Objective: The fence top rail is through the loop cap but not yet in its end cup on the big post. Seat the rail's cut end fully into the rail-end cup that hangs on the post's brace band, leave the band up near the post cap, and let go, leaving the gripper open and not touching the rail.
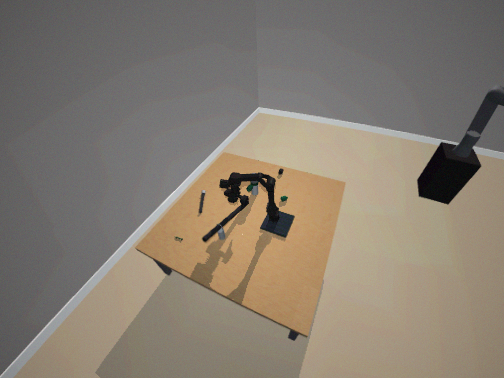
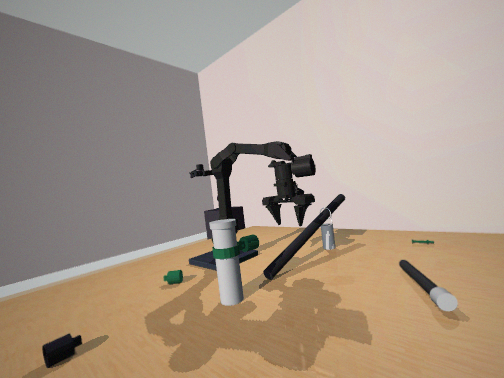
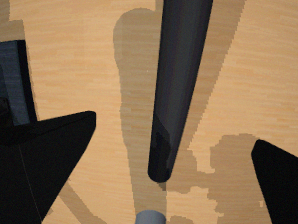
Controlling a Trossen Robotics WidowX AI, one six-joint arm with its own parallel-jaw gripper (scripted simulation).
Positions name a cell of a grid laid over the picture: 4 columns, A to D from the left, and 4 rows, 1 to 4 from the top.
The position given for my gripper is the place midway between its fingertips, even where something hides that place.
Note:
My gripper (image 2: C3) is open and holds nothing. Also in view: a black top rail (image 2: C3) and a big pale post (image 2: B3).
My gripper also shows in image 3 (image 3: C3).

